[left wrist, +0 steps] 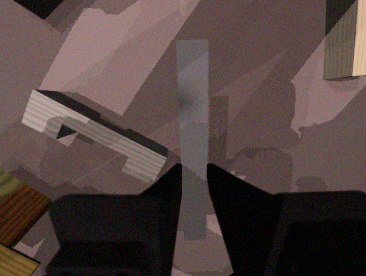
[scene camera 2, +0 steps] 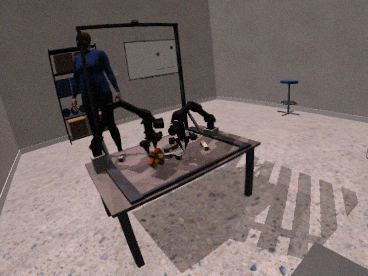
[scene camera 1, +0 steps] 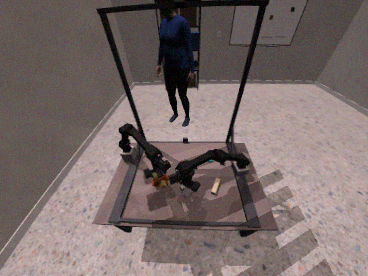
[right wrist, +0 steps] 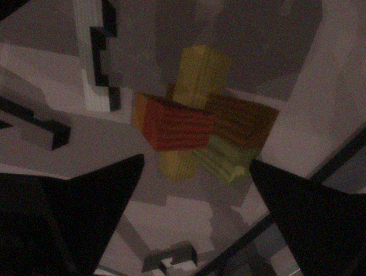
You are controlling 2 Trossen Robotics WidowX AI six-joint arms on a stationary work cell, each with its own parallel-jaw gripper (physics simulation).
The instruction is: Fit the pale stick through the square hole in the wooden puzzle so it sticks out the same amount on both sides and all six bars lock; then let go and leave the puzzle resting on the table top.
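Where they show: left gripper, fingertip midpoint: (left wrist: 194, 169) (scene camera 2: 184, 149) (scene camera 1: 187, 186); right gripper, fingertip midpoint: (scene camera 2: 152, 151) (right wrist: 196, 161); left arm's base, link origin: (scene camera 2: 210, 128) (scene camera 1: 241, 165); right arm's base, link origin: (scene camera 2: 97, 154) (scene camera 1: 127, 149).
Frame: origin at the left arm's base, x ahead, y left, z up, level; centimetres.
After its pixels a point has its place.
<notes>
The wooden puzzle (scene camera 1: 160, 181) @[x 65.3, y 5.2, z 2.5 cm] (scene camera 2: 156, 158) @[x 67.6, y 6.2, z 0.7 cm] (right wrist: 185, 129), a cluster of crossed red, orange-brown, yellow and olive bars, is low over or on the table. Its corner shows at lower left in the left wrist view (left wrist: 22, 207) @[x 61.6, y 3.7, z -3.6 cm]. My left gripper (left wrist: 194, 169) @[x 46.0, y 10.7, z -0.3 cm] (scene camera 2: 184, 146) @[x 46.0, y 10.7, z -0.3 cm] is shut on the pale stick (left wrist: 193, 100) @[x 42.9, y 6.9, z 0.0 cm], a plain square bar extending away from the fingers. The stick is apart from the puzzle, beside it. My right gripper (right wrist: 196, 161) @[x 66.0, y 0.2, z 3.8 cm] (scene camera 2: 149, 150) @[x 66.0, y 0.2, z 3.8 cm] is open and empty above the puzzle, its fingertips close to it. The square hole cannot be made out.
A pale notched bar (left wrist: 100, 130) @[x 50.2, y 3.8, z -3.7 cm] (right wrist: 90, 65) @[x 51.2, y 3.2, z -3.7 cm] lies near the stick. Another notched piece (right wrist: 45, 131) @[x 46.6, y -7.8, z -3.7 cm] lies left in the right wrist view, a small one (right wrist: 172, 260) @[x 74.5, y -28.4, z -4.6 cm] at its bottom. A pale block (scene camera 1: 215, 186) @[x 25.0, y 12.3, z -3.7 cm] (scene camera 2: 204, 145) @[x 26.8, y 13.7, z -3.7 cm] (left wrist: 342, 45) @[x 27.4, y 13.1, z -4.9 cm] lies right of the left gripper.
</notes>
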